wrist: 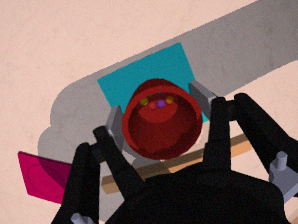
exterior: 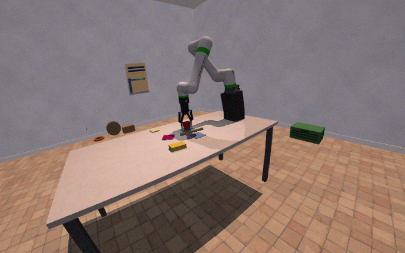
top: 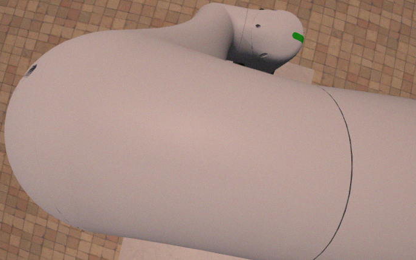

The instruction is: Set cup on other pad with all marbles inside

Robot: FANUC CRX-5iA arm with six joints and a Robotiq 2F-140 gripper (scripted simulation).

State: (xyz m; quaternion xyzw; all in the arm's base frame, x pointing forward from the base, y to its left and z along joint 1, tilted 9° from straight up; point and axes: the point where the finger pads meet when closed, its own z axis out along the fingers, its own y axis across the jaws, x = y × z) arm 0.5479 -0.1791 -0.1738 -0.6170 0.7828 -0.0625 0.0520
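Right now my hand is 20 mm above the red cup. Also, from my hand: wooden rail 100 mm to the left, 40 mm below, 20 mm ahead; teal pad 50 mm below; purple marble 20 mm below.
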